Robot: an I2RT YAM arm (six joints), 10 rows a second.
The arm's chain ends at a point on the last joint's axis. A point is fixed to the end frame.
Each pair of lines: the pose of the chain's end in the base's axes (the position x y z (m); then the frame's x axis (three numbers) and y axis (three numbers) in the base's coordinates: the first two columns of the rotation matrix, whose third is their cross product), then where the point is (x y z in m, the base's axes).
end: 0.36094 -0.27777 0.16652 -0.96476 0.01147 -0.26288 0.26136 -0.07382 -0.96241
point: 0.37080 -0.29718 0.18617
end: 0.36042 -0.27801 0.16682 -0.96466 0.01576 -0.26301 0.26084 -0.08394 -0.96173
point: 0.37015 -0.29732 0.18664
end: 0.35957 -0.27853 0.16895 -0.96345 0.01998 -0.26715 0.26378 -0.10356 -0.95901
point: 0.36904 -0.29757 0.18915
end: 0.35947 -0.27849 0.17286 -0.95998 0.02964 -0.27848 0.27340 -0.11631 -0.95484
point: 0.36846 -0.29745 0.19335
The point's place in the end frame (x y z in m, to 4 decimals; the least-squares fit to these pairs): -0.0149 -0.0149 0.0204
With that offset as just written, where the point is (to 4 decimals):
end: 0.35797 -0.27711 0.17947 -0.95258 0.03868 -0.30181 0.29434 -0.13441 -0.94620
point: 0.3662 -0.2959 0.2004
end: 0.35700 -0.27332 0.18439 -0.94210 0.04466 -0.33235 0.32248 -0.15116 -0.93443
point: 0.3644 -0.2919 0.2059
